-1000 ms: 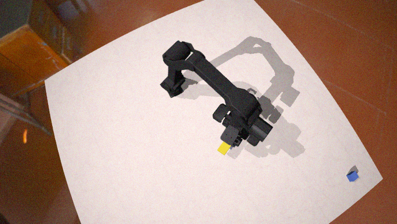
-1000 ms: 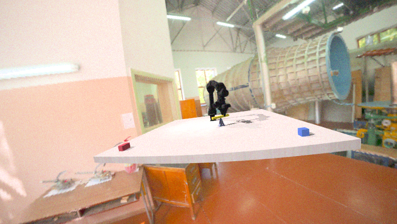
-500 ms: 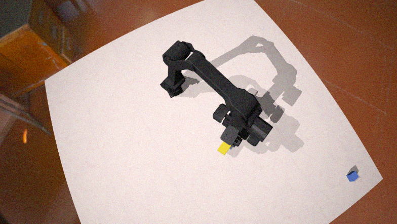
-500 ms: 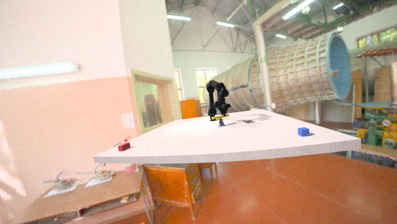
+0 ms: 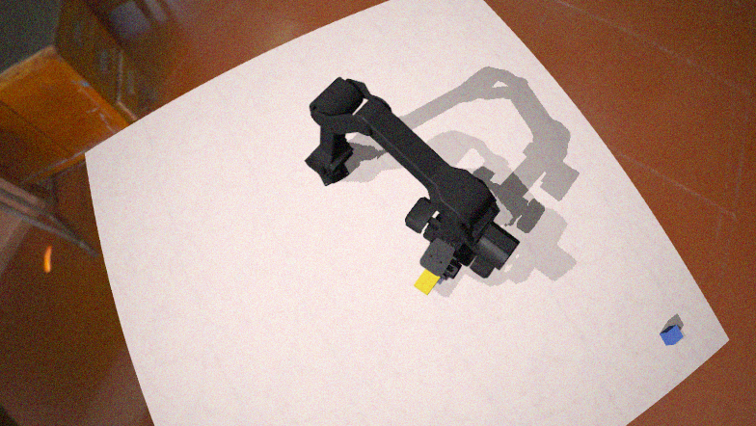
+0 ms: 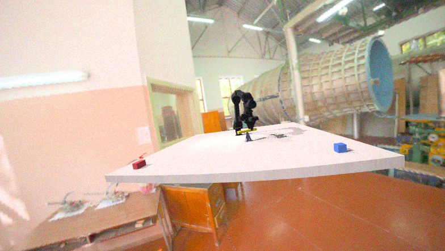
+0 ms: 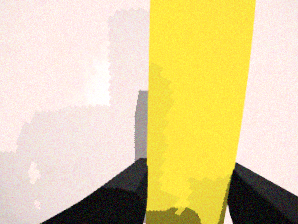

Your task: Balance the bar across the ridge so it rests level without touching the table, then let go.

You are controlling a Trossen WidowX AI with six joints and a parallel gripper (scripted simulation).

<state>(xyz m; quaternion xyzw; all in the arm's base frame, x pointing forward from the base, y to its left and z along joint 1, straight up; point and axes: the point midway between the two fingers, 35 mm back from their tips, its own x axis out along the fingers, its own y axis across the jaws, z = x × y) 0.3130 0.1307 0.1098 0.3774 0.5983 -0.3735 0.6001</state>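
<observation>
The yellow bar is 30 mm to the right of my gripper tip and 10 mm ahead of it. Also, from my gripper tip: blue cube 430 mm ahead, 370 mm to the left, 60 mm below; then red block 630 mm to the right, 430 mm ahead, 60 mm below.
</observation>
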